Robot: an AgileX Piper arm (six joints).
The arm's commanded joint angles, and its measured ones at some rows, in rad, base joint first. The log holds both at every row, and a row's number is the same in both.
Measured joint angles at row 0: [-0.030 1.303 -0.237 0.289 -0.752 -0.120]
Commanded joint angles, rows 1 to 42: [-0.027 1.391 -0.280 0.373 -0.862 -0.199]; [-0.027 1.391 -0.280 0.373 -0.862 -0.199]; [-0.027 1.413 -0.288 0.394 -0.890 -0.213]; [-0.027 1.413 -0.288 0.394 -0.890 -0.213]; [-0.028 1.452 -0.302 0.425 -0.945 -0.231]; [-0.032 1.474 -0.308 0.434 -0.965 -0.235]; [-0.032 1.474 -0.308 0.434 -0.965 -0.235]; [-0.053 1.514 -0.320 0.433 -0.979 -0.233]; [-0.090 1.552 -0.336 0.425 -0.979 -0.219]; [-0.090 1.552 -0.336 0.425 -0.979 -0.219]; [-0.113 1.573 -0.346 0.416 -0.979 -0.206]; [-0.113 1.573 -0.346 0.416 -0.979 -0.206]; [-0.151 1.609 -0.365 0.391 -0.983 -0.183]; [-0.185 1.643 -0.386 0.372 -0.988 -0.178]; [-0.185 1.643 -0.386 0.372 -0.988 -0.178]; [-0.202 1.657 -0.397 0.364 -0.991 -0.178]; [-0.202 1.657 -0.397 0.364 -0.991 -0.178]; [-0.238 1.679 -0.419 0.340 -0.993 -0.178]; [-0.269 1.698 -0.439 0.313 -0.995 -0.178]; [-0.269 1.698 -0.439 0.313 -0.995 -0.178]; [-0.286 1.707 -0.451 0.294 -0.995 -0.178]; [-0.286 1.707 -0.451 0.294 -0.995 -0.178]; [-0.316 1.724 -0.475 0.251 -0.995 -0.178]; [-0.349 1.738 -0.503 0.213 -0.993 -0.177]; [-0.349 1.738 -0.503 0.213 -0.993 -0.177]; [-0.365 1.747 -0.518 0.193 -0.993 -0.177]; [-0.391 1.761 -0.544 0.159 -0.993 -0.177]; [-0.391 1.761 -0.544 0.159 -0.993 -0.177]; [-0.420 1.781 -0.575 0.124 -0.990 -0.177]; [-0.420 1.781 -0.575 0.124 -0.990 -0.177]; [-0.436 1.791 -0.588 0.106 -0.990 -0.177]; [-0.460 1.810 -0.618 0.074 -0.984 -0.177]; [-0.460 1.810 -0.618 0.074 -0.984 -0.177]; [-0.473 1.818 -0.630 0.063 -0.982 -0.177]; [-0.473 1.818 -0.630 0.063 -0.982 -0.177]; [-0.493 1.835 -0.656 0.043 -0.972 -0.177]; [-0.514 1.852 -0.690 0.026 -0.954 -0.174]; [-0.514 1.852 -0.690 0.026 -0.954 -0.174]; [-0.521 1.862 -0.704 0.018 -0.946 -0.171]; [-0.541 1.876 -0.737 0.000 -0.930 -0.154]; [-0.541 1.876 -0.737 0.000 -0.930 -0.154]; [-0.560 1.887 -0.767 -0.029 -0.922 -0.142]
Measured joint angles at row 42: [-0.535 1.877 -0.726 0.010 -0.938 -0.162]
